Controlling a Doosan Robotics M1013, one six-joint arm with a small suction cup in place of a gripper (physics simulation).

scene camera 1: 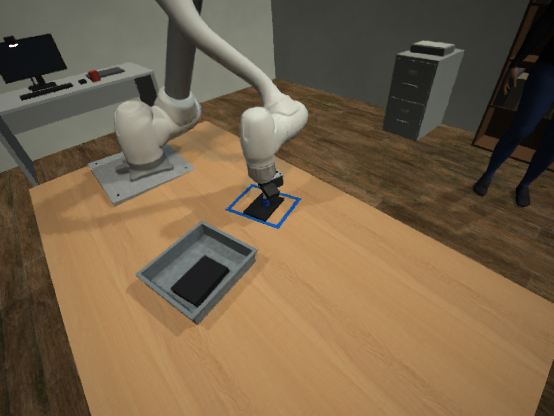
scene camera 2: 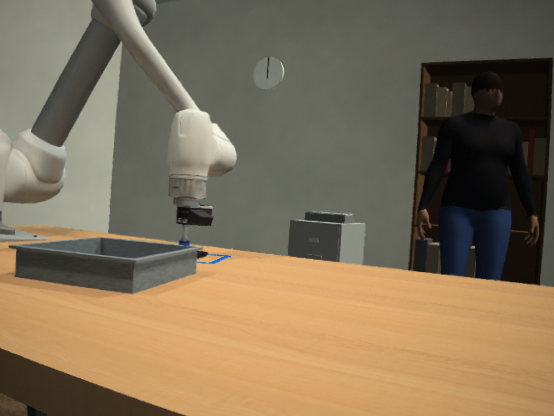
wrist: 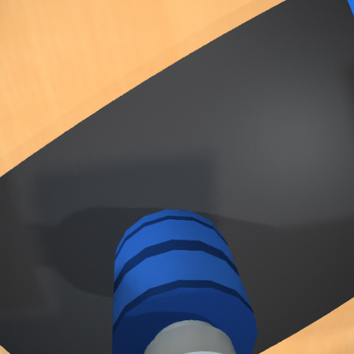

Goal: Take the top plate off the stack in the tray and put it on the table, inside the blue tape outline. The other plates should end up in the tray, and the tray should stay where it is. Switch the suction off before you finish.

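Frame: origin at the arm's base, x ahead, y left, z up, level; millimetres.
Where they show: hand at its tool point: (scene camera 1: 265, 206); arm's base at its link origin: (scene camera 1: 148, 165).
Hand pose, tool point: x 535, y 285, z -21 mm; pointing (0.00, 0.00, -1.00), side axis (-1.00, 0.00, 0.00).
Observation:
Things, the pixels of their top centre, and the offset from my tool point. "spot": a spot on its surface instead. Level surfaces: height alone.
- flat black plate at its top centre: (scene camera 2: 181, 252) (scene camera 1: 263, 204) 6 mm right, 1 mm back, 10 mm up
- blue tape outline at a spot on its surface: (scene camera 2: 221, 259) (scene camera 1: 289, 213) spot: 44 mm left, 81 mm ahead, 1 mm up
- grey tray at its top centre: (scene camera 2: 114, 246) (scene camera 1: 197, 261) 298 mm right, 139 mm ahead, 50 mm up
- wooden table at its surface level: 0 mm up
My suction cup gripper (scene camera 1: 265, 202) (scene camera 2: 184, 243) (wrist: 180, 260) is pressed on a flat black plate (scene camera 1: 256, 211) (scene camera 2: 202, 254) (wrist: 270, 130) and holds it. The plate is level, at or very slightly above the table; any gap is too small to tell. In scene camera 1 it appears within the blue tape outline (scene camera 1: 289, 213) (scene camera 2: 221, 259) (wrist: 351, 6), close to its tray-side line. The grey tray (scene camera 1: 227, 287) (scene camera 2: 75, 272) stands apart from the outline. The other black plates (scene camera 1: 200, 281) lie in it as a flat stack; their number cannot be told.
The robot's base plate (scene camera 1: 107, 187) is fixed at the back left of the wooden table (scene camera 1: 350, 310) (scene camera 2: 325, 330). The tray's raised walls stand near the outline. A filing cabinet (scene camera 1: 412, 95) (scene camera 2: 320, 240) and a person (scene camera 1: 530, 115) (scene camera 2: 475, 170) are beyond the table.

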